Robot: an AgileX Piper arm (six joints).
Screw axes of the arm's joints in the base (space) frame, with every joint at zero. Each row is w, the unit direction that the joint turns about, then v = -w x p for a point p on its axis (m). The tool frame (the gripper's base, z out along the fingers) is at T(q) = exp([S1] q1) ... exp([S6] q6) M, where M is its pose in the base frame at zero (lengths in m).
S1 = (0, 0, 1, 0, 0, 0)
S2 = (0, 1, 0, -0.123, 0, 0)
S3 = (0, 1, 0, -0.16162, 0, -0.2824)
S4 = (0.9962, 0, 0.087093, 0, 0.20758, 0)
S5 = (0, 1, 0, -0.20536, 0, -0.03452)
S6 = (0.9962, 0, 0.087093, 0, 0.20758, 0)
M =
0.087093 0 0.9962 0.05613
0 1 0 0
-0.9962 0 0.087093 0.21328
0 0 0 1
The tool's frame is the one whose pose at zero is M.
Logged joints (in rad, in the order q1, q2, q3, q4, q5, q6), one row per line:
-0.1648 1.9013 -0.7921 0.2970 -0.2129 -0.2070
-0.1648 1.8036 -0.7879 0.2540 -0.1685 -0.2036
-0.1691 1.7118 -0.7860 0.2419 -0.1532 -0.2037
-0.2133 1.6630 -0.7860 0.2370 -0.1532 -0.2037
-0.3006 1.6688 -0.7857 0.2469 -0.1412 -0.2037
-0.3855 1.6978 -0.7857 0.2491 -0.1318 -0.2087
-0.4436 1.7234 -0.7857 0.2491 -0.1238 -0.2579
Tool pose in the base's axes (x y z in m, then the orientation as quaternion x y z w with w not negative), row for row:
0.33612 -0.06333 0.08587 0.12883 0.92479 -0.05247 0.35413
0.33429 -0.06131 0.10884 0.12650 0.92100 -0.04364 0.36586
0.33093 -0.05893 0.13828 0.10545 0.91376 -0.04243 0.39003
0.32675 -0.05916 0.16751 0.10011 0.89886 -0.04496 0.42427
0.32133 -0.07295 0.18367 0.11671 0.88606 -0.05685 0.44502
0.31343 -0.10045 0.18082 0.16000 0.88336 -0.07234 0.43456
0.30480 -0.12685 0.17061 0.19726 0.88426 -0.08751 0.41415
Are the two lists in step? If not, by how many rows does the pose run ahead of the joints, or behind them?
The pose runs 1 row behind the joints: the pose in row i belongs to the joints in row i - 1.
